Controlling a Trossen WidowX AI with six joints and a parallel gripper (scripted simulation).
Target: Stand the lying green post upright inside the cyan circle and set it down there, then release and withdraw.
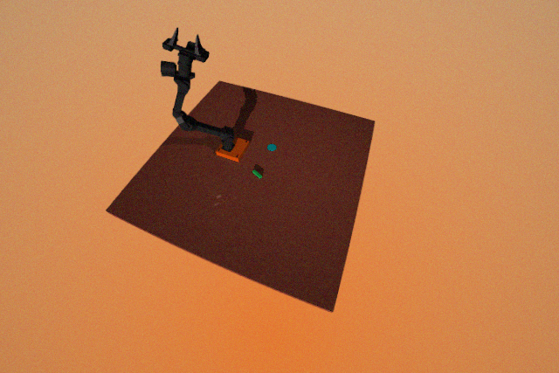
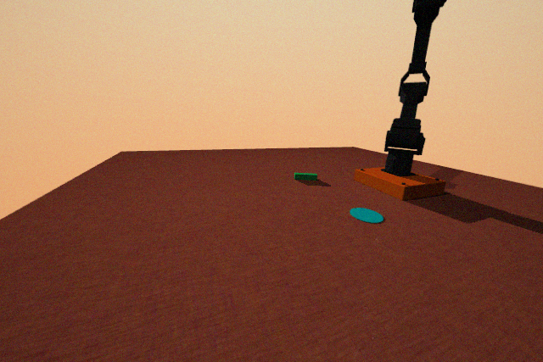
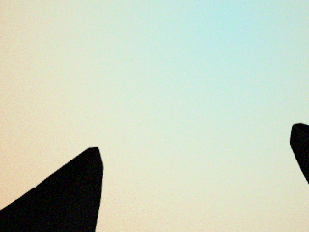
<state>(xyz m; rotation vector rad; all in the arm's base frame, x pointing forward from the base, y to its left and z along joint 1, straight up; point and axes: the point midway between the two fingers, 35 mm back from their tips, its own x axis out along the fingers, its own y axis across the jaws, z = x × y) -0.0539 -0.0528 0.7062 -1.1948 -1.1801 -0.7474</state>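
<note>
The green post is 770 mm below my gripper tip, 290 mm ahead of it and 40 mm to the right of it. Also, from my gripper tip: cyan circle (770 mm below, 280 mm ahead, 190 mm to the left).
</note>
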